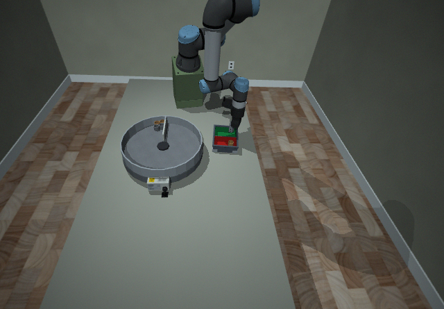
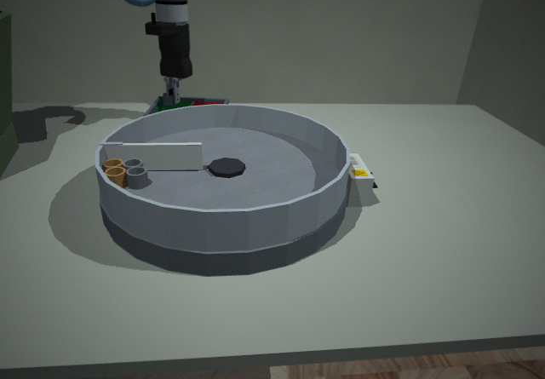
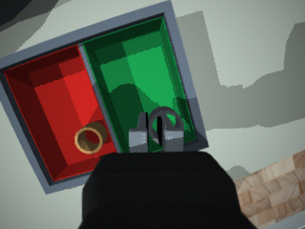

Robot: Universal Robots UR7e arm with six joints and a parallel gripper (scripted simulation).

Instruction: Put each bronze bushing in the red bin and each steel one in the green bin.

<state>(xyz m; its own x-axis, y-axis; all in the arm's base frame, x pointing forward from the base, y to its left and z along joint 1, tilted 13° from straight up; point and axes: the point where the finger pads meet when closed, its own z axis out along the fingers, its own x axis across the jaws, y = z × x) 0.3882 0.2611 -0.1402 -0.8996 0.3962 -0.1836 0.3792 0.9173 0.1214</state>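
Right now the bin is 40 mm to the right of my hand, 40 mm below it and 40 mm ahead of it. From my hand the other things lie so: turntable (390 mm to the right, 130 mm ahead, 10 mm below).
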